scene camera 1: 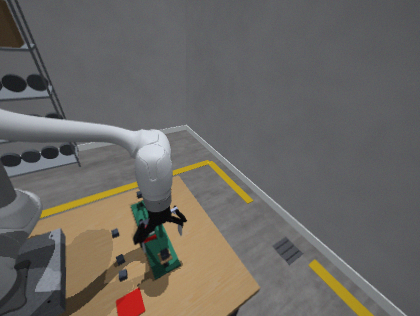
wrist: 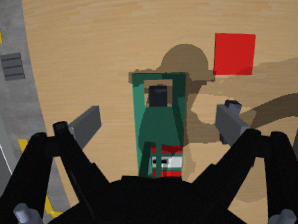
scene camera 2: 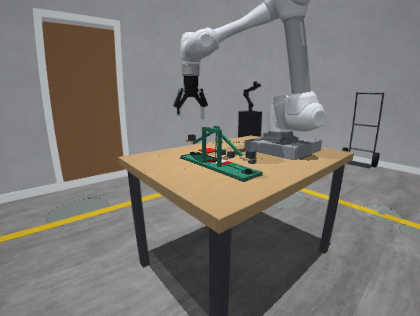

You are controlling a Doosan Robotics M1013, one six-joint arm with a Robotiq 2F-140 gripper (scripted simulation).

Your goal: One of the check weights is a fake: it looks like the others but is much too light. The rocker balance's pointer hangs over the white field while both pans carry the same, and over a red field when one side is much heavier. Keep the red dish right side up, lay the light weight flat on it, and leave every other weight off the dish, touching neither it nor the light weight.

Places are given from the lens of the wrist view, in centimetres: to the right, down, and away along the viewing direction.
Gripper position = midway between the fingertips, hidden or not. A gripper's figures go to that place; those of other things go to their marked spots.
my gripper (wrist: pixel 157 115): 1, 0, 20
green rocker balance (wrist: pixel 160 130): 2, 3, 31
flat red dish (wrist: pixel 234 53): 19, -13, 35
The marked spots on the green rocker balance and the flat red dish are 24 cm apart.
